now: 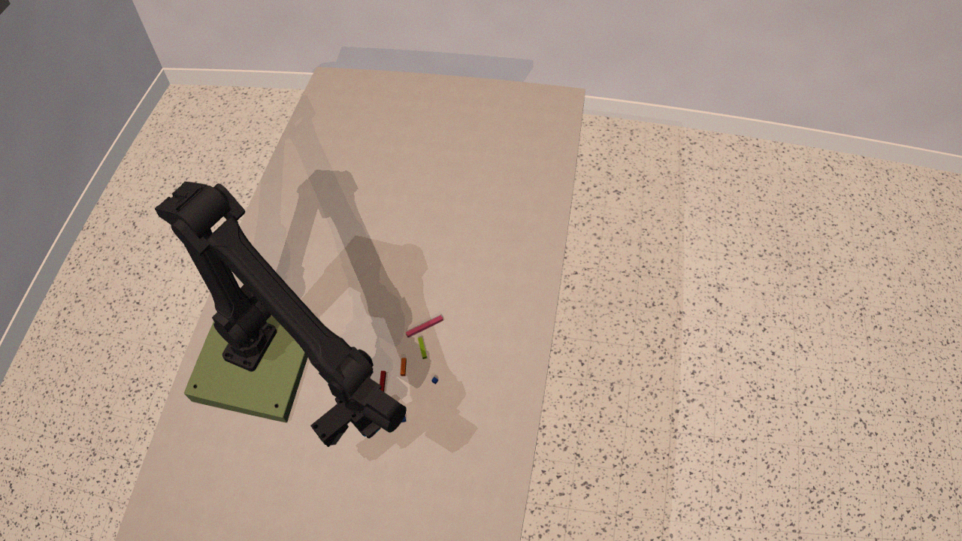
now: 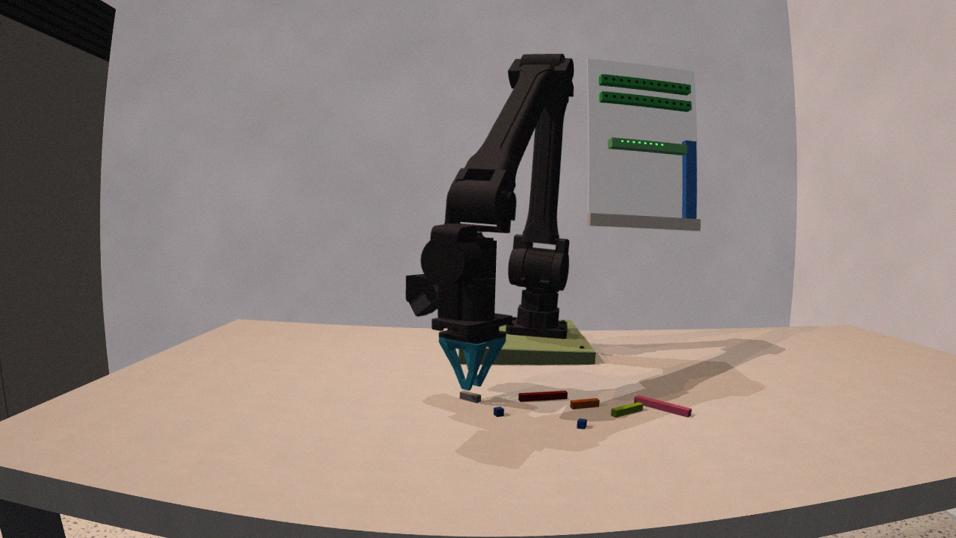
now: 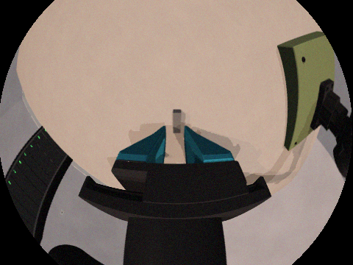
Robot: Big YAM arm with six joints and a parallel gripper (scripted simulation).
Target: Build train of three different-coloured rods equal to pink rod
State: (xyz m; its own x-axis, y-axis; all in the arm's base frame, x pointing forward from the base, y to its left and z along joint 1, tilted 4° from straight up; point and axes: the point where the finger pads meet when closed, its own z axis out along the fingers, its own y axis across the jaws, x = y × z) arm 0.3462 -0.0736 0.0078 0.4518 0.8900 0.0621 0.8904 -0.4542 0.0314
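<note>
Now: hand 2 cm above the grey rod. Round my hand: red rod (10 cm to the left, 3 cm behind, 2 cm below); then lime rod (22 cm to the left, 2 cm below, 2 cm ahead); then orange rod (16 cm to the left, 2 cm below).
</note>
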